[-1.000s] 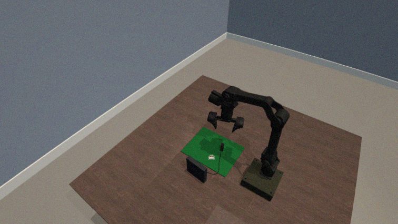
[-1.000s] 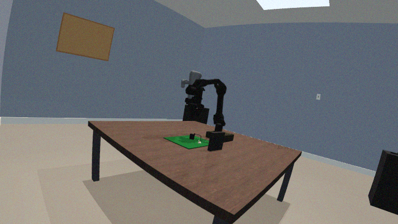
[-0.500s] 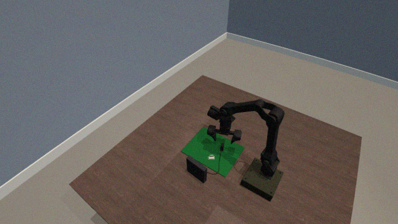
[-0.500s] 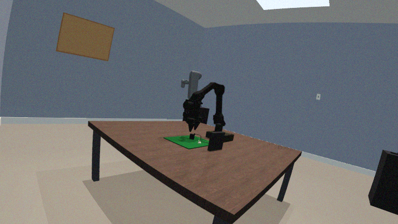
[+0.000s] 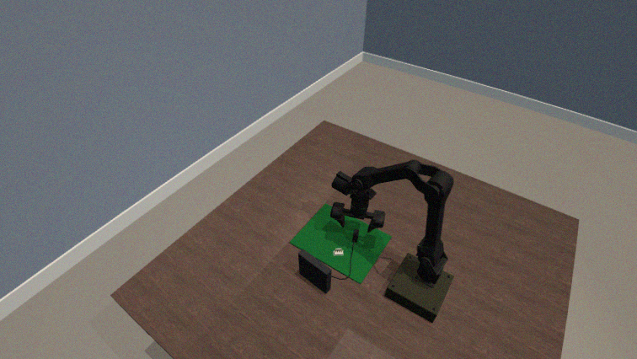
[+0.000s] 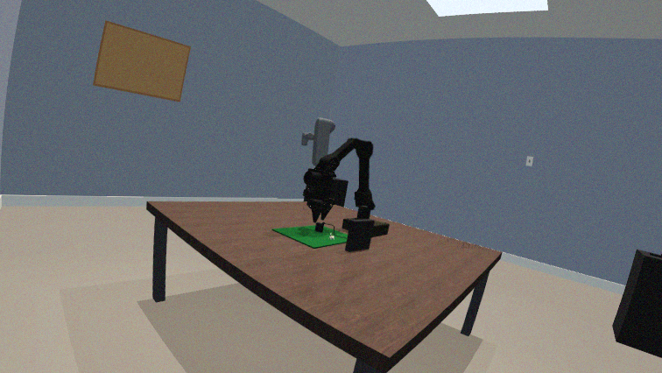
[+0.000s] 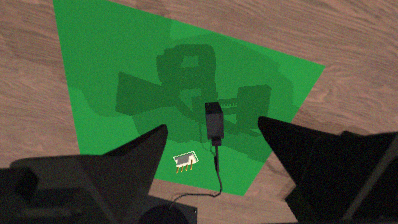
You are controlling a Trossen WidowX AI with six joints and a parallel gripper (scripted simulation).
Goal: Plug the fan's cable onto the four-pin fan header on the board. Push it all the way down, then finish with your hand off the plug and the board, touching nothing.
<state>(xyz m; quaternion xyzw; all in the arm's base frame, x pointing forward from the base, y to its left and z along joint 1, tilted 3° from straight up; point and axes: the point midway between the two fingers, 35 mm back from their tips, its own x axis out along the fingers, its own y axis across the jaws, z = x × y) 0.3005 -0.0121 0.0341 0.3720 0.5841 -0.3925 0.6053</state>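
Right now my gripper tip is 30 mm above the dark fan plug, 10 mm to the right of it and 10 mm past it. The rest, counted from my gripper tip: white four-pin fan header: 100 mm to the left, 50 mm below; then green board: 60 mm below, 40 mm to the left, 30 mm ahead; then black fan: 230 mm to the left, 10 mm above.
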